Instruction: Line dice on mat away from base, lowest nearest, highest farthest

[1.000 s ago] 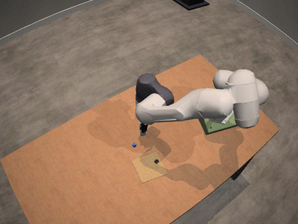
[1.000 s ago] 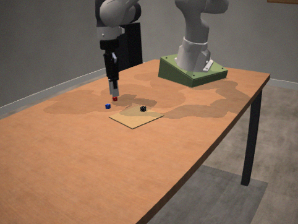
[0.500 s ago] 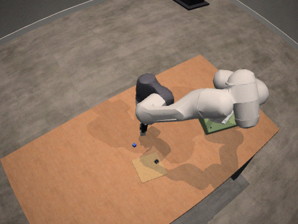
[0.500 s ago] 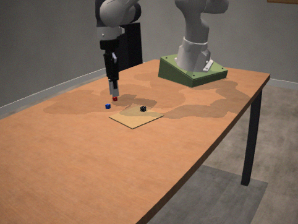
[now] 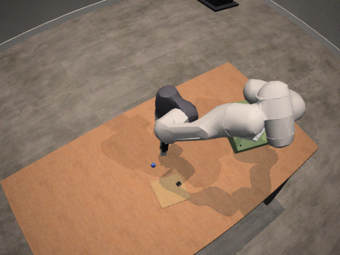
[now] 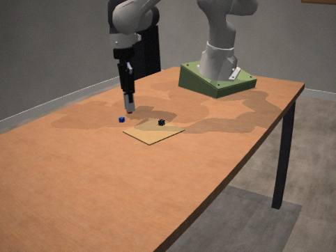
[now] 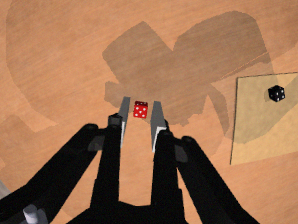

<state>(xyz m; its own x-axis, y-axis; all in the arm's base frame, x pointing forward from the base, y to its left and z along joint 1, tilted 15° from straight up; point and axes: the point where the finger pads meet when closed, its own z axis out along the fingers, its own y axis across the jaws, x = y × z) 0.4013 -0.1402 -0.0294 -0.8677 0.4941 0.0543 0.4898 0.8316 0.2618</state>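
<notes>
My hand is 40 mm above the red die. Also, from my hand: blue die (80 mm ahead, 40 mm below, 30 mm to the left); tan mat (180 mm to the left, 90 mm ahead, 40 mm below); black die (180 mm to the left, 40 mm ahead, 30 mm below).
</notes>
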